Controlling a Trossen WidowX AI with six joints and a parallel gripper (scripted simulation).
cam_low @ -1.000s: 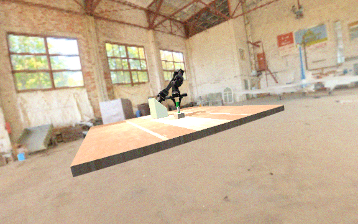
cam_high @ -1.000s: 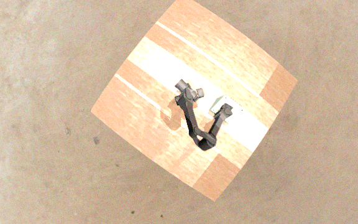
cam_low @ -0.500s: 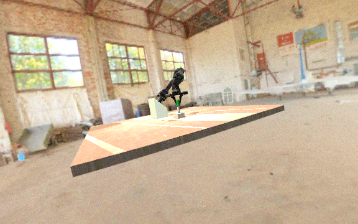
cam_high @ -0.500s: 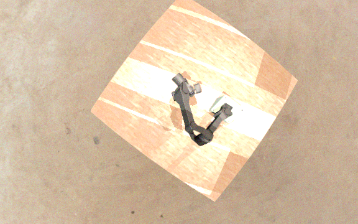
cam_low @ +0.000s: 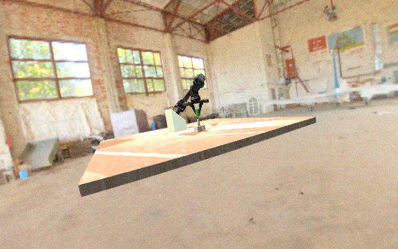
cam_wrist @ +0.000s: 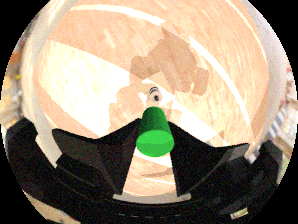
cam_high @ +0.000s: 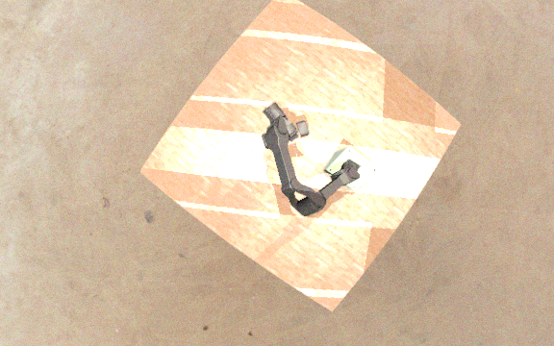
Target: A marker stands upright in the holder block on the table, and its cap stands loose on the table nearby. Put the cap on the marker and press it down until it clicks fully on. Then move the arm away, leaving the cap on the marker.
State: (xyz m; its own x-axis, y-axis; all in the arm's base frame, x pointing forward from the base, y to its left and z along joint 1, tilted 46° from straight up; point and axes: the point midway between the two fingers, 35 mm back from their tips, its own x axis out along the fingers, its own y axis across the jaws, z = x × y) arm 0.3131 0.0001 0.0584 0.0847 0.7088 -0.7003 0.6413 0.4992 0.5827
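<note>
The holder block is 20 mm ahead of my gripper tip, 20 mm to the right of it and 110 mm below it. Also, from my gripper tip: green marker cap: 10 mm above.
</note>
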